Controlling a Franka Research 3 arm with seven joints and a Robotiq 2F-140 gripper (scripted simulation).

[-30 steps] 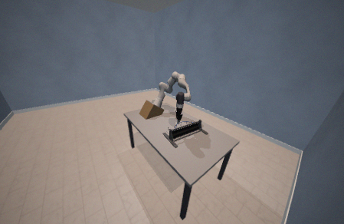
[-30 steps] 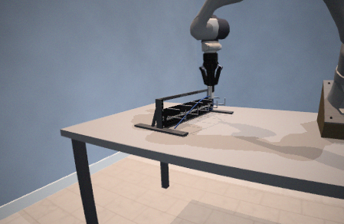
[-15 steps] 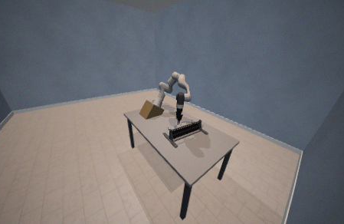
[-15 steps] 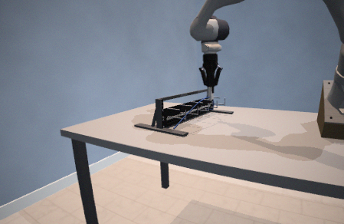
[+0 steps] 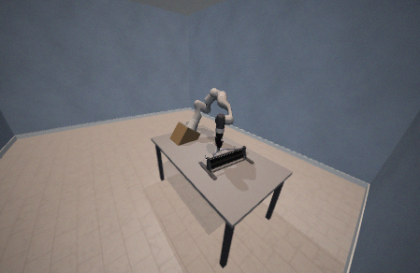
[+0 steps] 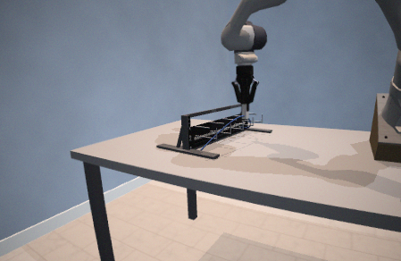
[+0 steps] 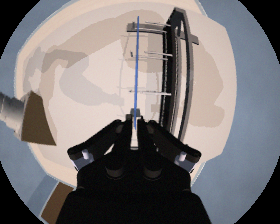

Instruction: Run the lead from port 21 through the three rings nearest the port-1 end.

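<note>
Now: hand 100 mm short of the black rack, 60 mm to the right of it and 60 mm above it.
</note>
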